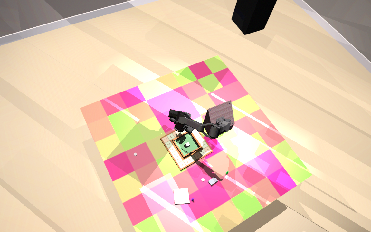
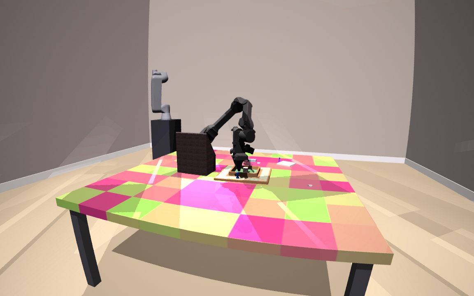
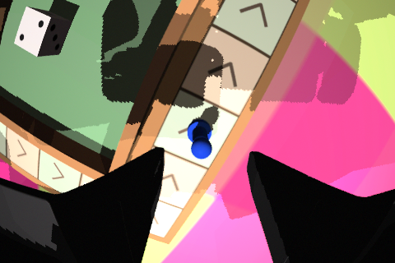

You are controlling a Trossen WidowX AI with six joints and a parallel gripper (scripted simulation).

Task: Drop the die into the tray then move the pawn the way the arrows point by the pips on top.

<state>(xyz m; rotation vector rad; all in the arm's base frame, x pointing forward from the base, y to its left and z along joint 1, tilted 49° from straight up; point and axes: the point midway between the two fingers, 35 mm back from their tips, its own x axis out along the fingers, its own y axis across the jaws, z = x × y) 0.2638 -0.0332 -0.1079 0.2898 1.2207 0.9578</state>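
My gripper tip is now 30 mm above the blue pawn. Round my gripper tip: white card 430 mm to the left, 210 mm ahead, 50 mm below; then green dice tray 120 mm to the left, 50 mm below, 10 mm ahead; then green pin 430 mm to the left, 160 mm behind, 40 mm below.
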